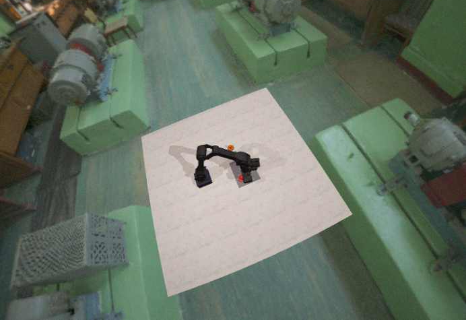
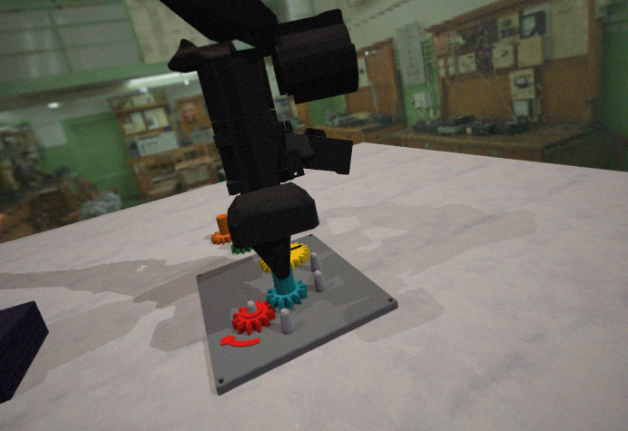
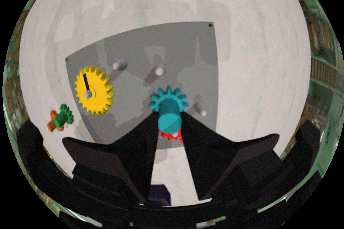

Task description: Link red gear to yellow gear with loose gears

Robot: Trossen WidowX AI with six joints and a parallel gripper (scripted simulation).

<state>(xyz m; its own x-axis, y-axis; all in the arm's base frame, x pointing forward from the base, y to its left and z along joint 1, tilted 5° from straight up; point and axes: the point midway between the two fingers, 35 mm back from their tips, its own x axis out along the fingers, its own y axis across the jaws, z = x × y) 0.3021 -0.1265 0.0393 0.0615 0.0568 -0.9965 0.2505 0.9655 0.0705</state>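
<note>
Right now the teal gear is 1 cm below my gripper tip. From my gripper tip the other things lie so: yellow gear: 3 cm ahead, 9 cm to the left, 3 cm below; then red gear: 4 cm behind, 3 cm below; then red arrow: 6 cm behind, 2 cm to the right, 4 cm below.
</note>
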